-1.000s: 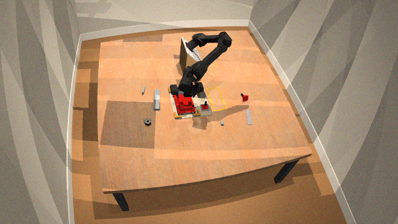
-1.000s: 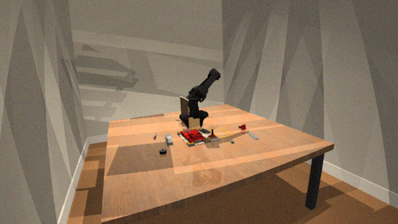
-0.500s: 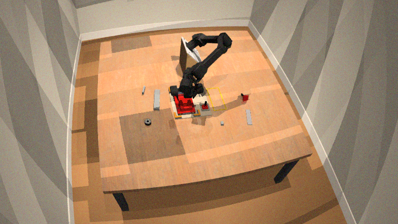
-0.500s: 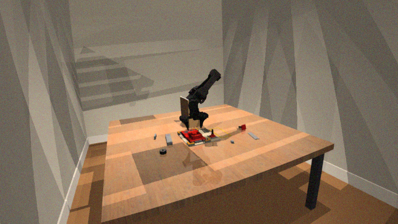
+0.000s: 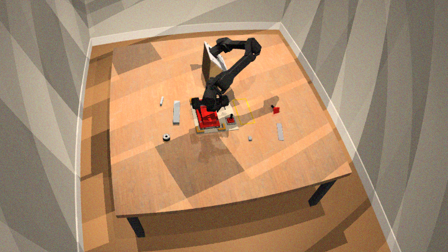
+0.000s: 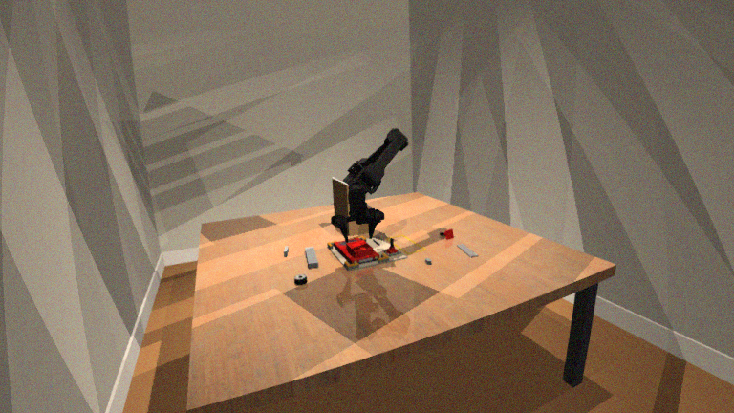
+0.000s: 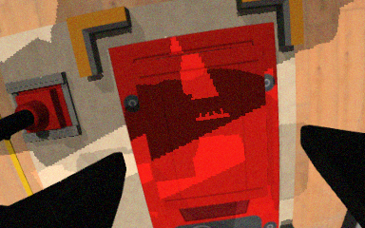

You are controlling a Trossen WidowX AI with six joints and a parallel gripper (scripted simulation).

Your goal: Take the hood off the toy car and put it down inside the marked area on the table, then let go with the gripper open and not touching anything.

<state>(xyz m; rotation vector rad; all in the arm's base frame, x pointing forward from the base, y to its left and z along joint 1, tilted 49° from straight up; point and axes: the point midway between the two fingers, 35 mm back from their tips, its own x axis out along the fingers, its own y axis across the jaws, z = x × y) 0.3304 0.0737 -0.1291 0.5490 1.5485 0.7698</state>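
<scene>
My gripper tip is now 3 cm above the red hood. Also, from my gripper tip: wheel 23 cm to the right, 11 cm ahead, 6 cm below.
</scene>
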